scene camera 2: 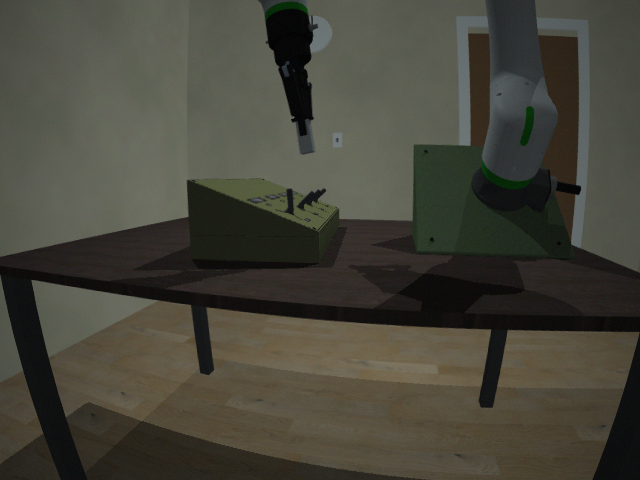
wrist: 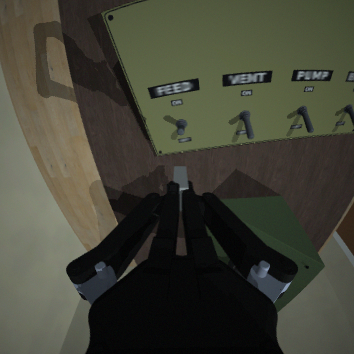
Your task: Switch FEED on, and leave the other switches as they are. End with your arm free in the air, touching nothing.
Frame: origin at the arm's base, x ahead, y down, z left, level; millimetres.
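Seen in the pictures: gripper, between the fingertips: (scene camera 2: 307, 152) (wrist: 179, 175); arm's base, origin of its link: (scene camera 2: 501, 188).
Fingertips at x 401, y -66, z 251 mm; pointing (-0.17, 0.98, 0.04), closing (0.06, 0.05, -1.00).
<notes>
Offsets run from my fingertips to a thing's middle. "spot": to the spot under its first point. Level surfaces: height alone.
The olive sloped switch panel {dy +148, dx +149, dz -154 mm} (scene camera 2: 253, 235) (wrist: 200, 45) stands on the table. Its FEED lever {dy +93, dx +38, dz +5 mm} (scene camera 2: 290, 200) (wrist: 181, 126) stands nearly upright in the scene view, tilted up the slope towards its ON label, unlike the others. The VENT lever {dy +99, dx +53, dz -115 mm} (wrist: 248, 125) and PUMP lever {dy +99, dx +81, dz -232 mm} (wrist: 306, 120) lean towards the panel's lower edge, away from ON. A further lever {spot: dy +103, dx +112, dz -342 mm} (wrist: 350, 115) at the right edge of the wrist view is partly cut off. My gripper (scene camera 2: 307, 151) (wrist: 179, 175) is shut and empty, fingertips in free air above the levers, with a visible gap and touching nothing.
A green sloped box (scene camera 2: 439, 201) (wrist: 260, 215) stands on the dark table {dy +207 mm} (scene camera 2: 155, 281) (wrist: 117, 165), right of the panel in the scene view. Part of my arm (scene camera 2: 516, 129) shows in front of it. A wall and a door (scene camera 2: 558, 93) are behind.
</notes>
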